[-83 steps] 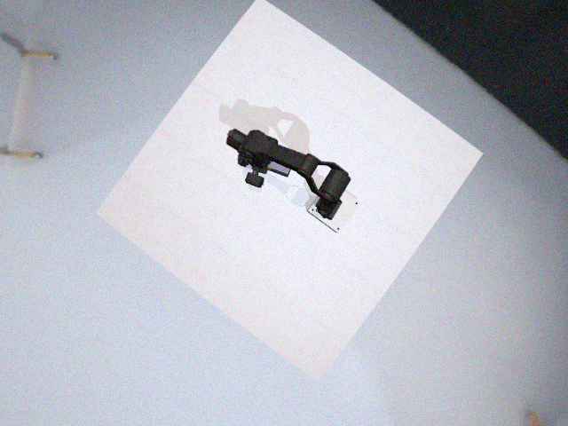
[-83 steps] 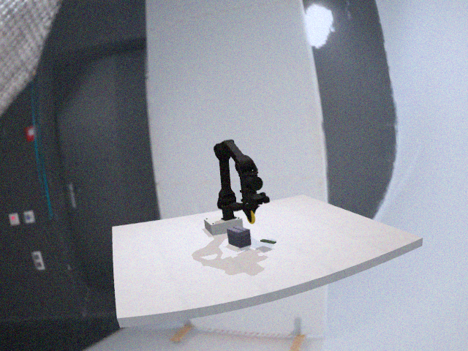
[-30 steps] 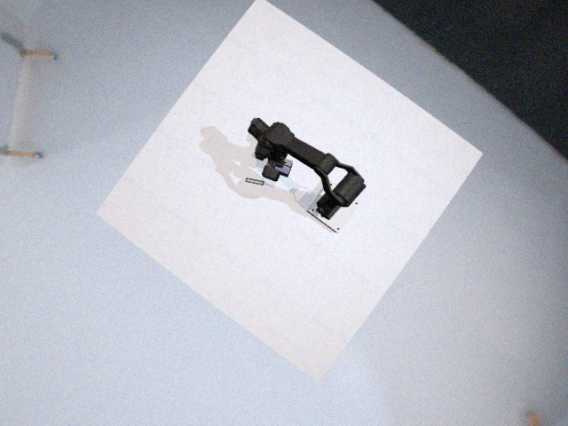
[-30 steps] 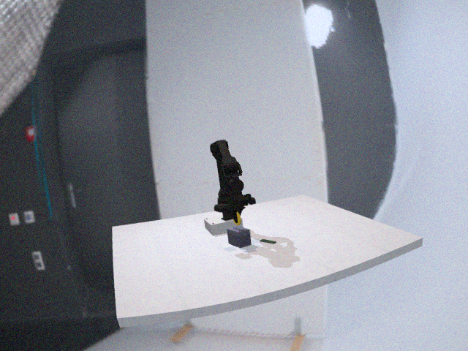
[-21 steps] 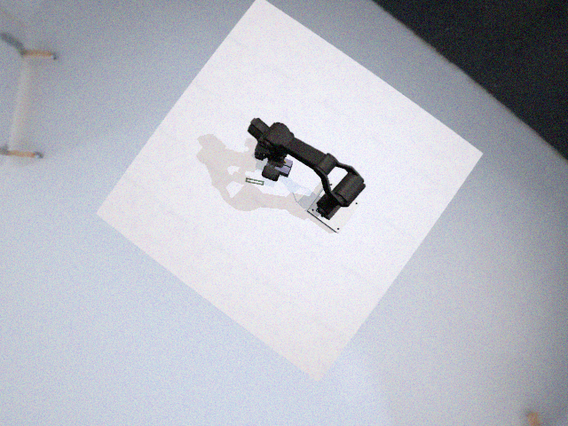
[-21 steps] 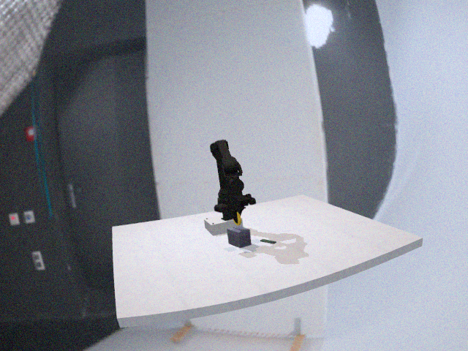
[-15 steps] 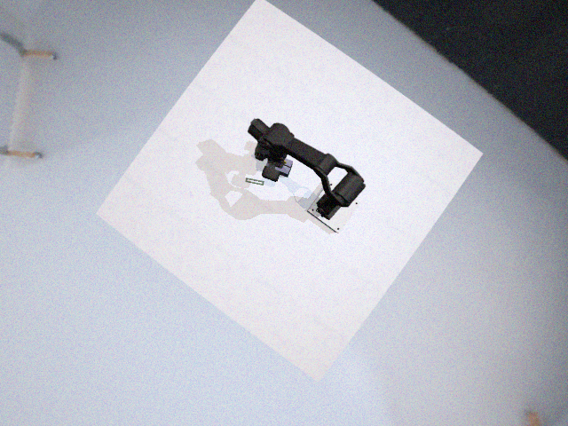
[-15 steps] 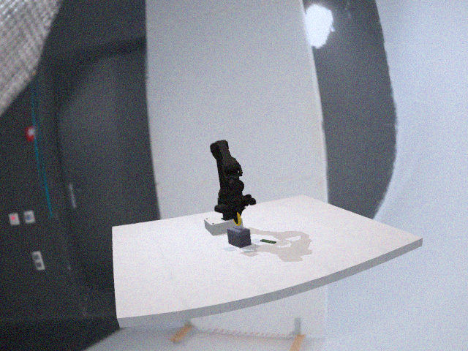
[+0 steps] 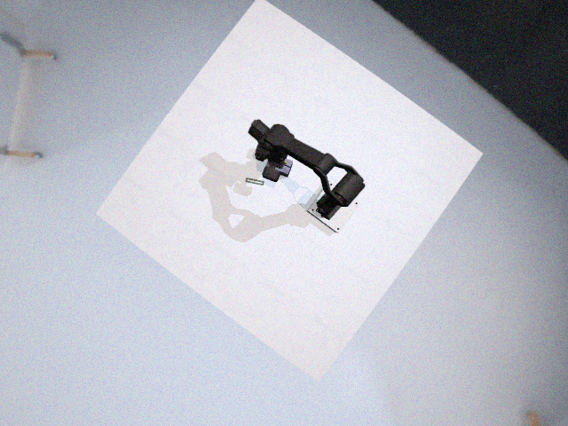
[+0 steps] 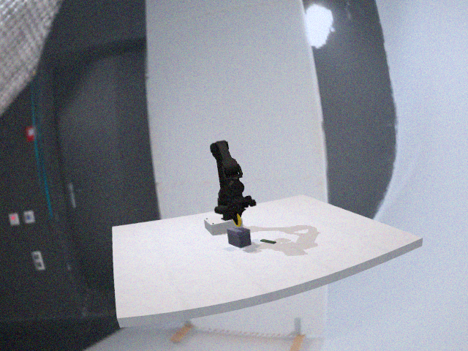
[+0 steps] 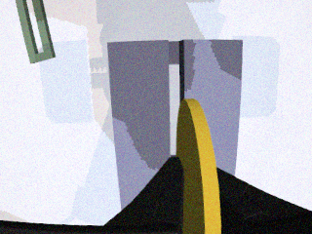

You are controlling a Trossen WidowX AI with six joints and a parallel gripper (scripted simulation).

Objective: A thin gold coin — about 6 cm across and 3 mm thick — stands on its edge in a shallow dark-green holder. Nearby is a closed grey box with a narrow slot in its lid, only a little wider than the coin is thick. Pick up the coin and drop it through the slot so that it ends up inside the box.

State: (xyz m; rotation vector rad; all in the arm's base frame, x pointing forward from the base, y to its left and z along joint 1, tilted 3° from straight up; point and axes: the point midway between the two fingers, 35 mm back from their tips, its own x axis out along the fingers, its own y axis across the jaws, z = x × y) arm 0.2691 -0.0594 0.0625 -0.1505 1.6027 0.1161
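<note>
Now: the gold coin 2 cm above my gripper tip.
</note>
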